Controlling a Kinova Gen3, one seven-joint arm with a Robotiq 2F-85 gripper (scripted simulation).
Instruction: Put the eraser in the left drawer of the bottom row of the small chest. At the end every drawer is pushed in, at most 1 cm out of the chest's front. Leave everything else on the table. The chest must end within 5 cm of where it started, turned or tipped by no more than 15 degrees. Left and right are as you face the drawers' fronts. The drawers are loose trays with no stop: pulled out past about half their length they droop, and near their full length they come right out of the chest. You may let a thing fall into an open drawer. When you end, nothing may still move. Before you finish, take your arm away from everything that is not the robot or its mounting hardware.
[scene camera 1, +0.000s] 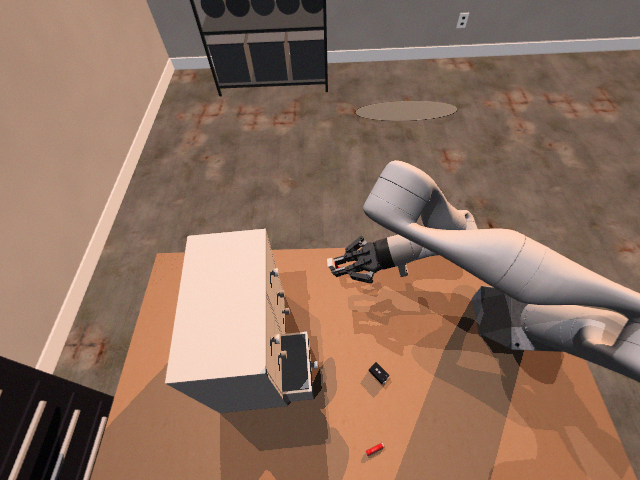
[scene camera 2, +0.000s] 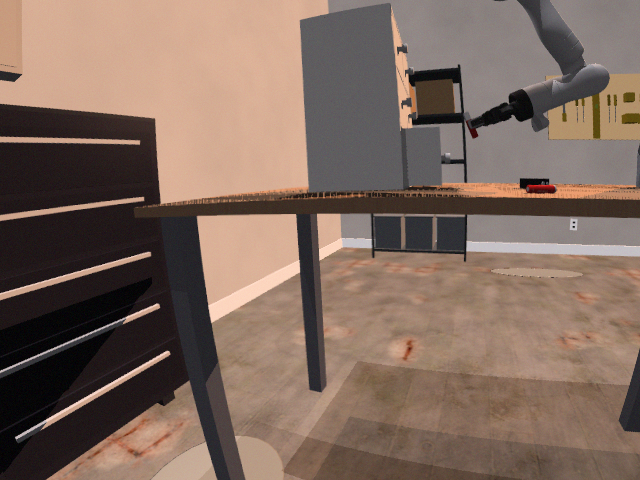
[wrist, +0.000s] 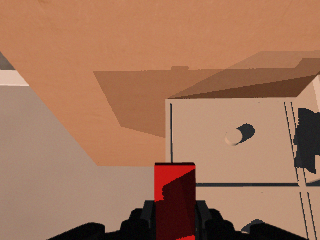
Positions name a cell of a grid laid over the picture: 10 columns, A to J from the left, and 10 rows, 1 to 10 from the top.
Labels:
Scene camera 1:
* my gripper: F6
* small chest: D8
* drawer: E8

